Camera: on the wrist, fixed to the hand. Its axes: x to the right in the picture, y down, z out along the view.
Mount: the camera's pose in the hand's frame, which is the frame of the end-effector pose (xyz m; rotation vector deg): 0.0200 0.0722 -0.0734 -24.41 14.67 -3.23
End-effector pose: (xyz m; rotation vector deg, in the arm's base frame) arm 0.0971 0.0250 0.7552 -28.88 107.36 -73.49
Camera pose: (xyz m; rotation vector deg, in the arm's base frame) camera 0.0349 0.0839 0.6947 -36.62 136.49 -58.32
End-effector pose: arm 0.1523 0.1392 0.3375 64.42 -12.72 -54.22
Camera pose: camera 0.2461 0.1810 0.3589 48.53 12.25 -48.08
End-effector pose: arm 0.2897 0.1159 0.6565 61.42 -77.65 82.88
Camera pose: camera 0.2125 0.1869 0.6540 35.63 -77.56 65.25
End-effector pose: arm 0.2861 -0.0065 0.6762 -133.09 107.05 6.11
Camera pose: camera 0.2169 -0.0531 0.7397 129.09 -95.63 -10.71
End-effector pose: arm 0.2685 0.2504 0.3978 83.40 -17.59 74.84
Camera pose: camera 0.1811 0.2931 0.4371 52.92 -19.86 72.90
